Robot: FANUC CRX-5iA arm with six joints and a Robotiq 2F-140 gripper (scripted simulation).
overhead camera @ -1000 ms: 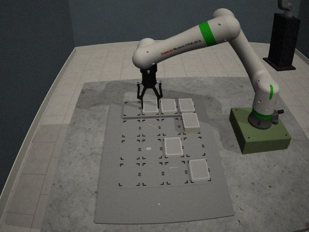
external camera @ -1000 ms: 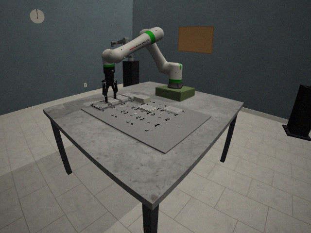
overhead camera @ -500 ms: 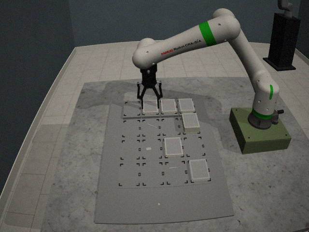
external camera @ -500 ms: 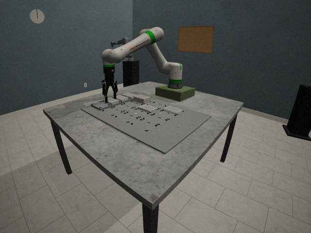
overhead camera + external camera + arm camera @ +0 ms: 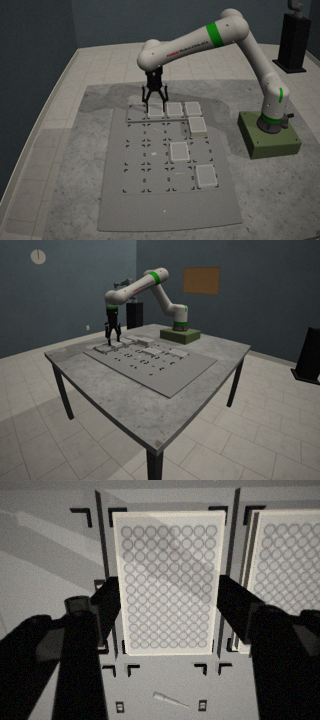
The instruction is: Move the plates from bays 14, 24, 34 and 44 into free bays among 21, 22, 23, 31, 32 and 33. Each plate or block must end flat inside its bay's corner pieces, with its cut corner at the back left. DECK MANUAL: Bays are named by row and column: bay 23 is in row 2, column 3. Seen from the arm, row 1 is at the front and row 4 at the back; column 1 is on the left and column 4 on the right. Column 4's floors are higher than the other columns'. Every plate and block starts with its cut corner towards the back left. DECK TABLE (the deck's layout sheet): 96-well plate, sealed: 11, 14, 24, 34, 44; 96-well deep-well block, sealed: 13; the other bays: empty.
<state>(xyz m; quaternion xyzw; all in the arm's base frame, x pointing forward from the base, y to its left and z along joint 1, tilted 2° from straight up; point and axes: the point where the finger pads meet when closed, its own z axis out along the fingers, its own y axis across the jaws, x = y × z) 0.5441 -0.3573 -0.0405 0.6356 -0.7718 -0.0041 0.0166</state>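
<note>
My gripper is now 200 mm to the right of the sealed deep-well block, 180 mm past it and 20 mm above it. Round my hand: white pointed piece (470 mm to the left, 40 mm below, 10 mm behind).
</note>
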